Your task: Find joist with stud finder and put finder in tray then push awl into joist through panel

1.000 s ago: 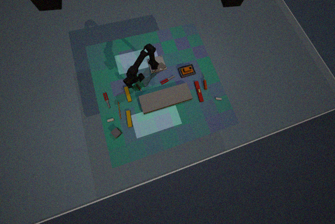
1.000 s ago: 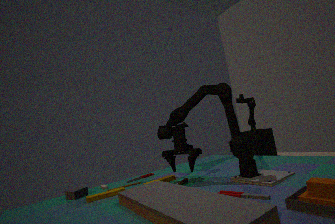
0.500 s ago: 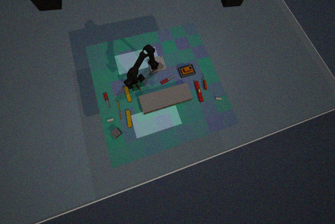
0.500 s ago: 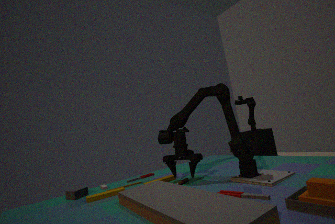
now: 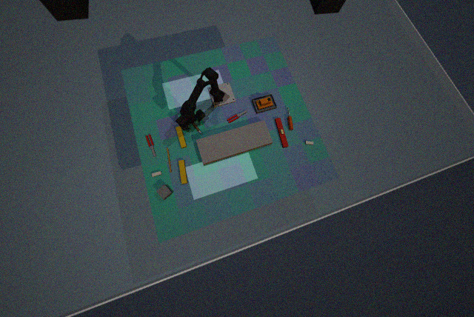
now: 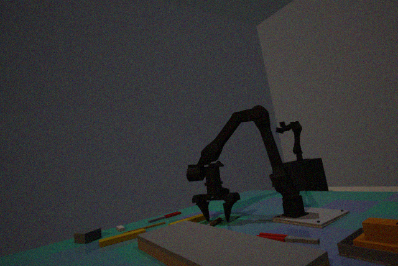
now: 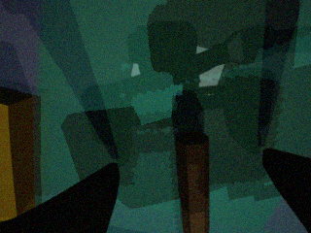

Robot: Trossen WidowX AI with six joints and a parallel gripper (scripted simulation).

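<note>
Right now my gripper tip is 50 mm short of the brown-handled awl and 30 mm to the right of it. The rest, counted from my gripper tip: pencil 230 mm ahead, 200 mm to the right; grey block 440 mm ahead, 250 mm to the right, 10 mm above; grey tray 550 mm to the left, 90 mm behind, 10 mm above.
</note>
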